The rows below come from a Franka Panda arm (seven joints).
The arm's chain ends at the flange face. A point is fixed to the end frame.
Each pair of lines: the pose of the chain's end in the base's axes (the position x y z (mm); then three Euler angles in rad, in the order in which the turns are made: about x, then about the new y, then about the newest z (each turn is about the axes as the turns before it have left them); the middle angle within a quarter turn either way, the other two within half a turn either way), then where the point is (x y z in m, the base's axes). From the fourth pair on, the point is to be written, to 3 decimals.
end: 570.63 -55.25 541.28 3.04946 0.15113 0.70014
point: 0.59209 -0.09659 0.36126
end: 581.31 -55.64 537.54 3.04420 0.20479 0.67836
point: 0.61309 -0.09791 0.35927
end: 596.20 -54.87 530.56 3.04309 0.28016 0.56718
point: 0.64423 -0.09746 0.35605
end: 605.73 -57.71 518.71 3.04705 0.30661 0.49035
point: 0.660 -0.100 0.346
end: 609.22 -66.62 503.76 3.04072 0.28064 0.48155
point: 0.659 -0.110 0.330
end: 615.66 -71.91 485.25 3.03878 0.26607 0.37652
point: 0.666 -0.115 0.312
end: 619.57 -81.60 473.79 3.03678 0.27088 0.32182
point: 0.672 -0.125 0.301
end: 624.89 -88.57 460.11 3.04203 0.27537 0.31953
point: 0.678 -0.131 0.287
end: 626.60 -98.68 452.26 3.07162 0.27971 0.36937
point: 0.679 -0.136 0.278
